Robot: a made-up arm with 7 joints.
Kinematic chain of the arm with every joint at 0, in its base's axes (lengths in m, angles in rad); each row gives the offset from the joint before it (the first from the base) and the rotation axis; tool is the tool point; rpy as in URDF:
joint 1: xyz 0 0 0.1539 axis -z
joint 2: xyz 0 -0.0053 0.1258 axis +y
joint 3: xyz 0 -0.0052 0.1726 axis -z
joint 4: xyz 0 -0.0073 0.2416 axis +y
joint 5: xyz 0 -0.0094 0.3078 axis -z
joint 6: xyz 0 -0.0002 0.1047 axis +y
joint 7: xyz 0 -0.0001 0.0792 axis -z
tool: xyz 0 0 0 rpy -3.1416 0 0
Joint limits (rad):
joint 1: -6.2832..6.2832
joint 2: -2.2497..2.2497
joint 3: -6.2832..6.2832
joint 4: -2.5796..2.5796
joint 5: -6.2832..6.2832
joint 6: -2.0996..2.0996
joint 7: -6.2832..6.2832
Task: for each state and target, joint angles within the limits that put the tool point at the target. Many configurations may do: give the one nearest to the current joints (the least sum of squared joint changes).
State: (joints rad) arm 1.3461 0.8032 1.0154 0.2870 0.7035 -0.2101 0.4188
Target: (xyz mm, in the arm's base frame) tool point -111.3 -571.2 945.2
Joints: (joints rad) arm 1.4126 0.5742 1.0671 0.4758 0.7054 -0.2127 0.4188
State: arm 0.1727 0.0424 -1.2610 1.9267 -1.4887 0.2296 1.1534
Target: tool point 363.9 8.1 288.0
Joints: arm 0.6579 0.2640 -0.7431 2.3117 -1.4794 0.1231 1.1534
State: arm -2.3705 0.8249 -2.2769 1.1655 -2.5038 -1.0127 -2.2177
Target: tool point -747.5 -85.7 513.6
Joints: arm -2.7700 1.3516 -1.9500 0.8086 -2.4316 -0.8789 -2.2177
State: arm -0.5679 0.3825 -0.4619 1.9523 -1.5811 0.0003 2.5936
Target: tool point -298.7 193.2 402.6
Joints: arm -1.3718 -0.1858 -1.1568 2.2750 -1.5712 0.2031 2.5936
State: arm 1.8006 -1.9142 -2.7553 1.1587 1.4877 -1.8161 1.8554
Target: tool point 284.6 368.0 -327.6
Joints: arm 2.0617 -2.1097 -2.6358 0.8185 1.4150 -1.5690 1.8554
